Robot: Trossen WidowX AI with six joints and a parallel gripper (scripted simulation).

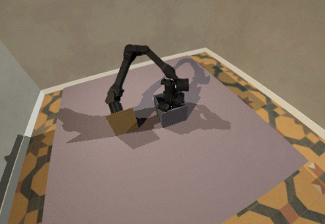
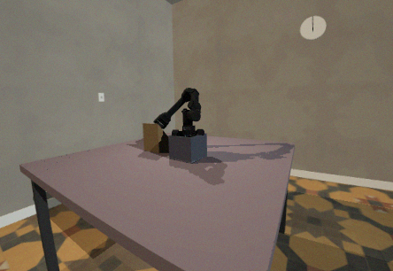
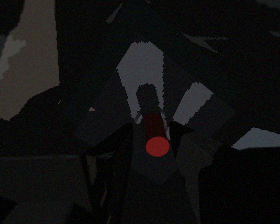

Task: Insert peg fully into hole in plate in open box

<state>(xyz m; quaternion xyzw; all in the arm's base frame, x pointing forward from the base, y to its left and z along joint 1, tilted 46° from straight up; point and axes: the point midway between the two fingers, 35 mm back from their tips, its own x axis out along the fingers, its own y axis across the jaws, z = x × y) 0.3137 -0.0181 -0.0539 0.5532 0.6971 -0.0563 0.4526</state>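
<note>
The red peg lies 5 cm below my hand. From my hand the other things lie so: dark plate 5 cm below.
</note>
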